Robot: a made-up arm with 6 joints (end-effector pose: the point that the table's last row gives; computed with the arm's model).
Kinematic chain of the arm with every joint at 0, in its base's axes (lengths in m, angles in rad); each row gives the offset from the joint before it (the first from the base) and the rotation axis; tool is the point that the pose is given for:
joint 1: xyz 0 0 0.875 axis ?
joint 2: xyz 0.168 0 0 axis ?
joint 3: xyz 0 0 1.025 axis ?
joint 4: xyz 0 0 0.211 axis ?
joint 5: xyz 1.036 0 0 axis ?
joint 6: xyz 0.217 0 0 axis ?
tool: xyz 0 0 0
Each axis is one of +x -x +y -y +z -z.
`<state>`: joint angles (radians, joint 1 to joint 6).
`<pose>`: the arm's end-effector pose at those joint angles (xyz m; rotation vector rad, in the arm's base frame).
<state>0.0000 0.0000 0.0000 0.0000 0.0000 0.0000</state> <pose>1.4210 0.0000 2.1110 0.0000 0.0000 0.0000</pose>
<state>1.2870 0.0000 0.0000 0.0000 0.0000 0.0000</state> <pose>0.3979 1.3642 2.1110 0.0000 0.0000 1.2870</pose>
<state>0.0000 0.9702 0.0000 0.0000 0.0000 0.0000</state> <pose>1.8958 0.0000 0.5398 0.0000 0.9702 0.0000</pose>
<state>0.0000 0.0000 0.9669 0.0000 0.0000 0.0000</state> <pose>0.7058 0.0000 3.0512 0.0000 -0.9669 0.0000</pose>
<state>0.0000 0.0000 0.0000 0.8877 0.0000 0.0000</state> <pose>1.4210 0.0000 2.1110 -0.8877 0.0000 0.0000</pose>
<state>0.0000 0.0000 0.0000 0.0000 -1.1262 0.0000</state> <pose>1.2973 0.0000 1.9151 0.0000 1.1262 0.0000</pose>
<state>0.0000 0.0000 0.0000 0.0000 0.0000 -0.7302</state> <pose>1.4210 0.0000 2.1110 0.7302 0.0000 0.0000</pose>
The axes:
joint 1: +z
joint 2: +y
joint 3: -y
joint 4: -x
joint 5: -y
joint 6: -x

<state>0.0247 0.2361 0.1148 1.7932 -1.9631 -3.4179</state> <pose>1.3891 -0.1613 2.0096 0.9615 -1.7102 -1.1051</pose>
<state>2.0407 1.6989 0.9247 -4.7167 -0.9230 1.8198</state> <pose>-0.8265 2.0095 0.0785 1.7954 1.2027 0.0628</pose>
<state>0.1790 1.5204 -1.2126 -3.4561 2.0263 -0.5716</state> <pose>0.3226 0.1196 0.5294 -2.0552 -0.9020 -1.8464</pose>
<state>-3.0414 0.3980 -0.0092 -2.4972 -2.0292 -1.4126</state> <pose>-1.5540 -0.2737 1.7842 1.8463 -1.4075 0.9415</pose>
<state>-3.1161 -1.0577 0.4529 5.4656 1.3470 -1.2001</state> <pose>1.0106 0.1802 2.4817 -1.7275 -0.9744 0.2936</pose>
